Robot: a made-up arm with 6 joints.
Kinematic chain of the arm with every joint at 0, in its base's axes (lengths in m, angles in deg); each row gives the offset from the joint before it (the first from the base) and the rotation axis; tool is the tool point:
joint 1: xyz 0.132 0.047 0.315 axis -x
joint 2: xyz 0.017 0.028 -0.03 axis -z
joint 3: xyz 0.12 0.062 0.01 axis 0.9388 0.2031 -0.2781
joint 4: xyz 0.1 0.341 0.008 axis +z
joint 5: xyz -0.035 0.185 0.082 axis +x
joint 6: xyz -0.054 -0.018 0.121 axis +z
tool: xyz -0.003 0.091 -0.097
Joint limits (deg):
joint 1: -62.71..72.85
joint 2: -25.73..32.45
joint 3: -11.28..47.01
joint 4: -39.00..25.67
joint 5: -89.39..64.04
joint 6: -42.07..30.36
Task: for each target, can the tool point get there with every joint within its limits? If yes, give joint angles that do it. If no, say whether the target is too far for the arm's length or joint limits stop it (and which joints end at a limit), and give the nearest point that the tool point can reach.
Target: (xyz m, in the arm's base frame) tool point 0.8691 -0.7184 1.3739
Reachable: no: too far | nearest point 0.5904 -0.1841 0.8534 | short by 0.796 m
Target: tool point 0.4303 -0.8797 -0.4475
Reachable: no: too far | nearest point 0.4807 0.1048 -0.2237 | short by 1.011 m
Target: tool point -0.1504 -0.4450 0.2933
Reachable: no: joint limits stop it (at a limit: joint 1, joint 2, joint 3, joint 4, joint 5, joint 6) | nearest point 0.1589 -0.1630 0.8138 | short by 0.668 m
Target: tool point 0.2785 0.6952 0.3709
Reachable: yes | joints 24.47 -8.67 25.05 13.89 21.25 -34.42
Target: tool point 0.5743 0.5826 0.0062
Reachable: yes | joints 43.97 8.57 9.76 -33.08 -23.80 -14.11
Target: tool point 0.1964 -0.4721 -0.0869
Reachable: no: joint limits stop it (at a limit: joint 1, joint 3, joint 4, joint 5) | nearest point 0.2704 0.1197 -0.2361 | short by 0.615 m
